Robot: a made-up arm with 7 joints. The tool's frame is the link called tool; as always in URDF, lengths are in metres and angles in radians. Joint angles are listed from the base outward.
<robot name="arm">
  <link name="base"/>
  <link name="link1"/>
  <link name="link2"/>
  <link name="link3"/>
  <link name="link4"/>
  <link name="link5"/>
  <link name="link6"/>
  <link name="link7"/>
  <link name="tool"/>
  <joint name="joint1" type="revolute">
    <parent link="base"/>
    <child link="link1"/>
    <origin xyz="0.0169 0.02 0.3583"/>
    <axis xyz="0 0 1"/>
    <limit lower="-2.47" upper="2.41"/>
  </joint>
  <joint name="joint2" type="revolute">
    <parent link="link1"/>
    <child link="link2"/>
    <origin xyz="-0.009 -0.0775 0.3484"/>
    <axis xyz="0 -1 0"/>
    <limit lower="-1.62" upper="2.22"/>
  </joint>
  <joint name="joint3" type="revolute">
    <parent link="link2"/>
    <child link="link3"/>
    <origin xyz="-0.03 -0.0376 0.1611"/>
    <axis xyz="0 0 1"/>
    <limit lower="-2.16" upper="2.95"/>
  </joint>
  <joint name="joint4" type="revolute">
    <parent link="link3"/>
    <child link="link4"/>
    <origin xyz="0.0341 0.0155 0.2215"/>
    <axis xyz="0 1 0"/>
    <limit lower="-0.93" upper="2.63"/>
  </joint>
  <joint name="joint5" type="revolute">
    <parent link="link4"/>
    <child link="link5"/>
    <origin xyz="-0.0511 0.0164 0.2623"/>
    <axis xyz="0 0 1"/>
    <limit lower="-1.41" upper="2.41"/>
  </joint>
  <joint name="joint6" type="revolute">
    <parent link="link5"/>
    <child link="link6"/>
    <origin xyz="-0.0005 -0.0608 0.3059"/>
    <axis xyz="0 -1 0"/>
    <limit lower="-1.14" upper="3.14"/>
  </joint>
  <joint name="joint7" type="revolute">
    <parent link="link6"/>
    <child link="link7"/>
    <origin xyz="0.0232 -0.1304 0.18"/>
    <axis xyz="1 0 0"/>
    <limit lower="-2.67" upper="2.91"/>
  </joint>
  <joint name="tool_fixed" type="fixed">
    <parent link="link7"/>
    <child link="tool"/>
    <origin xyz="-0.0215 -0.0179 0.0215" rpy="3.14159 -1.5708 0"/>
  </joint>
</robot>
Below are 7 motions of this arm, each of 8 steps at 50 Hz.
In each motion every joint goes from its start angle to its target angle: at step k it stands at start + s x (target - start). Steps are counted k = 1, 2, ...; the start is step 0. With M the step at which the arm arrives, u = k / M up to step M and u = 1 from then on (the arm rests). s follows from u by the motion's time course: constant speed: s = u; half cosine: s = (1 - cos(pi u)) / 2; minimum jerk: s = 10 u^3 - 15 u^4 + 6 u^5.
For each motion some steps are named. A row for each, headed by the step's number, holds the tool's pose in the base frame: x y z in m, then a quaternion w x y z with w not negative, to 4 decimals.
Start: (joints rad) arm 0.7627 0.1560 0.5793 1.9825 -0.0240 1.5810 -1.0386
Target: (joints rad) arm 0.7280 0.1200 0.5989 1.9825 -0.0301 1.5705 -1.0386
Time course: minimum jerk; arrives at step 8
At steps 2, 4, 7, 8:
2: 0.3107 0.4727 1.1890 0.0489 -0.2658 -0.7515 -0.6019
4: 0.3170 0.4766 1.1812 0.0482 -0.2709 -0.7550 -0.5952
7: 0.3247 0.4811 1.1715 0.0477 -0.2771 -0.7592 -0.5870
8: 0.3249 0.4813 1.1712 0.0476 -0.2773 -0.7593 -0.5867

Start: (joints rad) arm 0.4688 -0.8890 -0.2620 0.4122 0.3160 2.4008 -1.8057
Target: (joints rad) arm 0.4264 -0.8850 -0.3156 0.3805 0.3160 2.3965 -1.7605
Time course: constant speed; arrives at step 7
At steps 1, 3, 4, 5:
1: 0.7215 0.0365 1.2178 0.6259 0.1449 0.1779 0.7454
3: 0.7174 0.0262 1.2243 0.6302 0.1401 0.1743 0.7435
4: 0.7152 0.0212 1.2276 0.6324 0.1377 0.1726 0.7425
5: 0.7130 0.0162 1.2308 0.6345 0.1352 0.1709 0.7416

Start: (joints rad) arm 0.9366 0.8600 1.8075 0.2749 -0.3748 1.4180 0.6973
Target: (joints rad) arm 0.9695 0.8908 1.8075 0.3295 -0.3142 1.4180 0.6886
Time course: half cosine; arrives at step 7
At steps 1, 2, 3, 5, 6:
1: -0.2742 -0.6807 1.4555 0.8753 0.2483 -0.3966 -0.1218
2: -0.2781 -0.6809 1.4532 0.8737 0.2485 -0.4012 -0.1186
3: -0.2838 -0.6812 1.4498 0.8712 0.2486 -0.4077 -0.1139
5: -0.2955 -0.6819 1.4423 0.8658 0.2487 -0.4214 -0.1043
6: -0.2994 -0.6822 1.4397 0.8640 0.2488 -0.4258 -0.1012

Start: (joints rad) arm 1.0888 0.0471 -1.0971 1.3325 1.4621 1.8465 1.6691
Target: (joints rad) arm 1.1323 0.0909 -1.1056 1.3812 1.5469 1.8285 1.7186
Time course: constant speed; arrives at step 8
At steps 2, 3, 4, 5, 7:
2: 0.6725 -0.2263 1.0717 0.7882 0.1335 0.5980 -0.0574
3: 0.6735 -0.2228 1.0674 0.7866 0.1381 0.6000 -0.0471
4: 0.6745 -0.2191 1.0631 0.7848 0.1428 0.6020 -0.0368
5: 0.6754 -0.2154 1.0588 0.7829 0.1475 0.6039 -0.0265
7: 0.6771 -0.2079 1.0503 0.7786 0.1568 0.6075 -0.0060

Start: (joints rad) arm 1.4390 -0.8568 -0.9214 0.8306 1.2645 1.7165 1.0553
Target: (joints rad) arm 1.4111 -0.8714 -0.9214 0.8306 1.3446 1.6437 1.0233
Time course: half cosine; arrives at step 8
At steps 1, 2, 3, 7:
1: 0.7277 0.5066 1.0572 0.7282 -0.5539 0.2899 -0.2807
2: 0.7306 0.5059 1.0542 0.7264 -0.5565 0.2920 -0.2783
3: 0.7348 0.5049 1.0497 0.7237 -0.5602 0.2951 -0.2745
7: 0.7516 0.5008 1.0312 0.7132 -0.5746 0.3071 -0.2587

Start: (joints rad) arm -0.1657 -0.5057 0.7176 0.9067 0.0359 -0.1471 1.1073
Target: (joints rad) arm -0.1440 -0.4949 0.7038 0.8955 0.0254 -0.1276 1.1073
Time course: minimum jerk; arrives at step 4
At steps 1, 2, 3, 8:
1: 0.9117 0.0168 1.1880 0.1685 -0.9334 0.3057 0.0832
2: 0.9100 0.0192 1.1962 0.1702 -0.9339 0.3051 0.0757
3: 0.9082 0.0217 1.2044 0.1719 -0.9344 0.3044 0.0681
8: 0.9078 0.0223 1.2065 0.1724 -0.9345 0.3042 0.0661

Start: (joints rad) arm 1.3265 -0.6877 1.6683 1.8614 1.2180 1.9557 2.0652
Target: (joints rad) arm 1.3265 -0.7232 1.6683 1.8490 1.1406 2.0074 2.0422
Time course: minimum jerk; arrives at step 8
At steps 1, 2, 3, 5, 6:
1: -0.3313 0.2712 0.7644 0.1168 0.6777 -0.4218 -0.5910
2: -0.3309 0.2731 0.7648 0.1136 0.6775 -0.4210 -0.5923
3: -0.3300 0.2768 0.7657 0.1073 0.6771 -0.4196 -0.5949
5: -0.3278 0.2866 0.7681 0.0907 0.6758 -0.4160 -0.6017
6: -0.3269 0.2903 0.7689 0.0844 0.6752 -0.4147 -0.6042

